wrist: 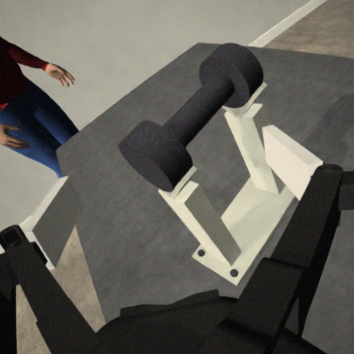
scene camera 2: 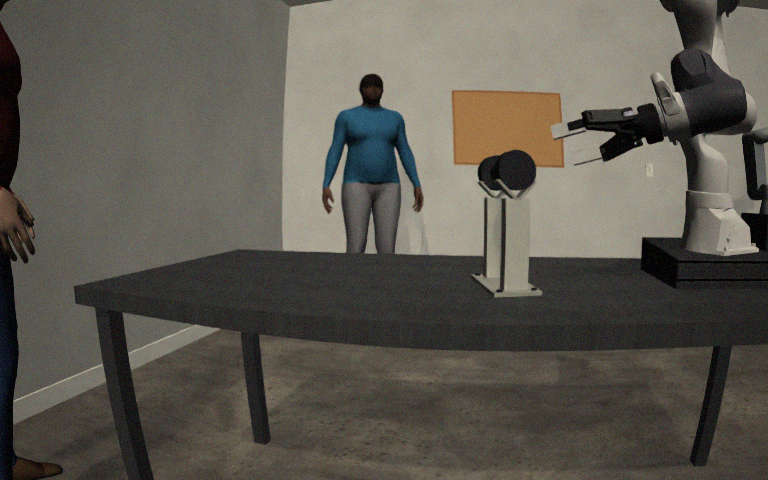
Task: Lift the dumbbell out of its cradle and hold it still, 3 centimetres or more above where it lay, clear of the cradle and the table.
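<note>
A black dumbbell [scene camera 2: 517, 169] [wrist: 199, 113] with two thick round heads lies level across the V-shaped rests of a pale cradle [scene camera 2: 516, 243] [wrist: 212, 222]. The cradle has two upright posts on a flat base plate, which stands on the dark table [scene camera 2: 339, 294] [wrist: 135, 240]. My gripper [scene camera 2: 577, 146] [wrist: 167, 168] is wide open with nothing between its fingers. In the scene view it is to the right of the dumbbell and slightly higher, apart from it, and points left. In the wrist view the dumbbell shows beyond the fingertips, its bar running diagonally.
The arm's base [scene camera 2: 716, 226] stands on a black block [scene camera 2: 659, 263] at the table's right. A person in a blue top [scene camera 2: 370, 144] stands behind the table. Another person, in red and blue [scene camera 2: 8, 113] [wrist: 35, 120], stands past its left end. An orange board [scene camera 2: 492, 124] hangs on the wall.
</note>
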